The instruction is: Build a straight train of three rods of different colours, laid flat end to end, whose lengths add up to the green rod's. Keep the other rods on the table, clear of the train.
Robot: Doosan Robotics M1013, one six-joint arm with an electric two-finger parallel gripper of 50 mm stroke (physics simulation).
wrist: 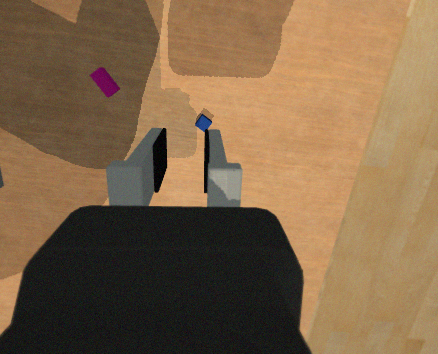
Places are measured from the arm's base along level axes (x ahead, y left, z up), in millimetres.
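Where they show: gripper, fingertip midpoint: (185, 148).
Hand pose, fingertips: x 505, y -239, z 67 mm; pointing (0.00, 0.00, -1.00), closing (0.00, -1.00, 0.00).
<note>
Each offset is from my fingertips to the top centre of the thing. "spot": to the spot under its first point. Level surfaces: height alone.
A short magenta rod {dx +26, dy +68, dz -92 mm} (105, 82) lies slantwise in the upper left, inside a dark shadow. A small blue piece {dx -3, dy -10, dz -92 mm} (203, 122) shows as a little square just beyond the tip of the right-hand finger; its full length cannot be told. My gripper (185, 148) is open, with bare table between its fingers, to the right of and nearer than the magenta rod. A small part of a grey thing {spot: dx -57, dy +164, dz -100 mm} (1, 177) shows at the left edge. The green rod does not show in this view.
The wooden table {dz -102 mm} (295, 130) carries several dark shadows on the left and at the top. Its edge runs slantwise down the right side, with a paler plank surface (395, 215) beyond it. The black gripper body (165, 280) hides the lower middle.
</note>
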